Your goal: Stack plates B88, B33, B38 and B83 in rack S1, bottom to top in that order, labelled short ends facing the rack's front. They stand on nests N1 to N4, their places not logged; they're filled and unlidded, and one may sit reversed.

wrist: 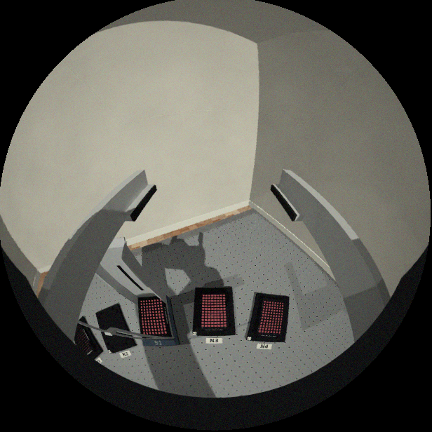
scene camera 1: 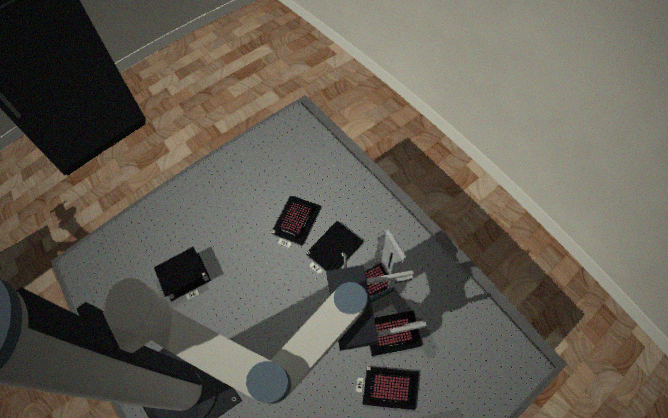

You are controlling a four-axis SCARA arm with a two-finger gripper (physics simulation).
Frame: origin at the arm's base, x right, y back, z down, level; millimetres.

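Seen in the pictures: gripper, fingertip midpoint: (scene camera 1: 418, 298).
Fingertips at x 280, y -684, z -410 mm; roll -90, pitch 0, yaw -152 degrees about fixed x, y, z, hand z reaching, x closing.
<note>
Pixels of each thing's top centre, then the offset from my fingertips to it. Level surfaces: height alone.
- Rack S1, middle of its top: (scene camera 1: 371, 255) dz +95, dx -183, dy -12 mm
- N1, middle of its top: (scene camera 1: 295, 217) dz +371, dx -539, dy +23 mm
- N3, middle of its top: (scene camera 1: 393, 331) dz +371, dx -12, dy +20 mm
- N4, middle of its top: (scene camera 1: 391, 387) dz +371, dx +121, dy +140 mm
- Nest N2, middle of its top: (scene camera 1: 334, 245) dz +375, dx -368, dy -18 mm
- raised black block, middle of its top: (scene camera 1: 178, 270) dz +327, dx -606, dy +469 mm
- grey perforated table, its level: dz +397 mm
My gripper (scene camera 1: 419, 300) (wrist: 213, 176) is open and empty, high above the table near rack S1 and nest N3. Rack S1 (scene camera 1: 395, 246) (wrist: 159, 343) has a pale slotted upright and a blue base; the arm partly hides it in the scene view. A filled plate with red wells (scene camera 1: 375, 278) (wrist: 152, 316) lies in it. Similar filled plates stand on N1 (scene camera 1: 297, 217) (wrist: 84, 340), on N3 (scene camera 1: 393, 341) (wrist: 214, 311) and on N4 (scene camera 1: 391, 387) (wrist: 272, 317). Nest N2 (scene camera 1: 335, 245) (wrist: 115, 327) is black and bears no plate. Plate codes are too small to read.
A raised black block (scene camera 1: 180, 272) with an unclear tag stands on the left part of the grey perforated table (scene camera 1: 225, 210) (wrist: 245, 250). The arm (scene camera 1: 320, 332) reaches across the table's front part. A tall black cabinet (scene camera 1: 65, 75) stands beyond the table at the upper left.
</note>
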